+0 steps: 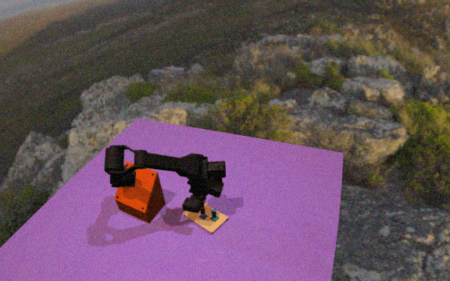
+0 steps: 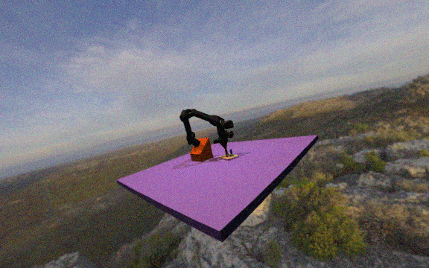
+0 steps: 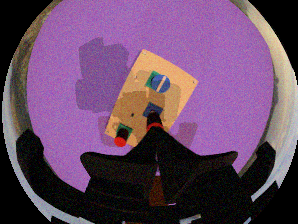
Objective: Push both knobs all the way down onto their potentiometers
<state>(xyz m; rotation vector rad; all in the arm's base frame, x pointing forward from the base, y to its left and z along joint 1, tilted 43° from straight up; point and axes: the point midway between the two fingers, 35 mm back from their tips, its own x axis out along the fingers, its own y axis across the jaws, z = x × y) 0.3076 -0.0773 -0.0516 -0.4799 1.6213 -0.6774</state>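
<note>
My gripper tip is 20 mm above the red knob.
</note>
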